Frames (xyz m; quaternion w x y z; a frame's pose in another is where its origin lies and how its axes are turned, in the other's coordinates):
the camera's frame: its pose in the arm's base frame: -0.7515 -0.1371 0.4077 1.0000 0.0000 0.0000 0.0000
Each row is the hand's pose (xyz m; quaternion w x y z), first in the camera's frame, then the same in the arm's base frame.
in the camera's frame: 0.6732 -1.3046 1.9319 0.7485 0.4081 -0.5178 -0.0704
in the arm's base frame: -0.0783 -1.4417 2.3396 0.7485 0.4081 -0.5178 -0.0704
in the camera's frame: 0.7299 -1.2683 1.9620 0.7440 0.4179 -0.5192 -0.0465
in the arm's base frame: -0.0216 -1.4054 2.3697 0.7440 0.4179 -0.5192 -0.0465
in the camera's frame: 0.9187 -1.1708 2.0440 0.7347 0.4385 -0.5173 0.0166
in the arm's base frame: 0.1672 -1.3079 2.4517 0.7347 0.4385 -0.5173 0.0166
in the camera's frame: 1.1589 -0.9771 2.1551 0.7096 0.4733 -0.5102 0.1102
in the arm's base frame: 0.4074 -1.1142 2.5628 0.7096 0.4733 -0.5102 0.1102
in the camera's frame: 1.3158 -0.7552 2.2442 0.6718 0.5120 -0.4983 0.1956
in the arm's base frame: 0.5643 -0.8923 2.6519 0.6718 0.5120 -0.4983 0.1956
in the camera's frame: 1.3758 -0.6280 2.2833 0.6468 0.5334 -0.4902 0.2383
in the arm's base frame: 0.6243 -0.7651 2.6910 0.6468 0.5334 -0.4902 0.2383
